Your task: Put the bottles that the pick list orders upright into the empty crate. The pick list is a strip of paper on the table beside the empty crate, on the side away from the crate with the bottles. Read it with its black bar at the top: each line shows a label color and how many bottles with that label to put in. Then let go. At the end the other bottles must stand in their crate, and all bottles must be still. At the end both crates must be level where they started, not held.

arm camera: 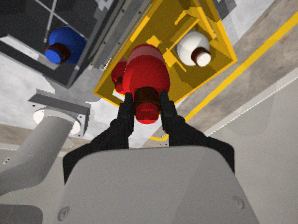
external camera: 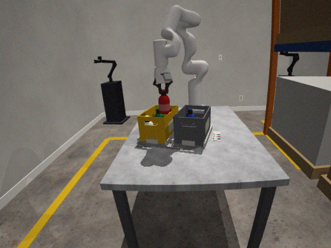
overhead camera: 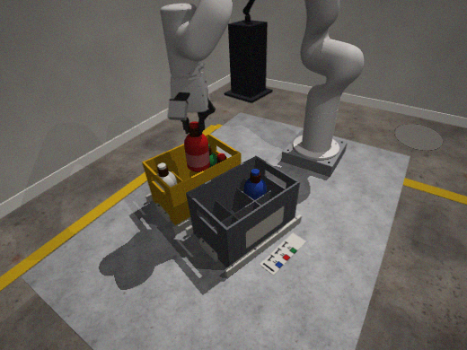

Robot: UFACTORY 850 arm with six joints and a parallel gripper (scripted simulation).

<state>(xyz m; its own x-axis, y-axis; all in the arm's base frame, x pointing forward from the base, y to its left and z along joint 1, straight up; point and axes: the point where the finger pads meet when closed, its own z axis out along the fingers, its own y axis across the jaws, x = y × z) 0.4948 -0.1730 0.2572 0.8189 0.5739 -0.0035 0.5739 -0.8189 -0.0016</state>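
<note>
Now: hand 7 cm above the red bottle. Also, from my hand: green-label bottle 22 cm below, 10 cm behind, 7 cm to the right; white-label bottle 22 cm below, 11 cm to the right, 7 cm ahead; yellow crate 23 cm below, 4 cm to the right, 1 cm behind.
</note>
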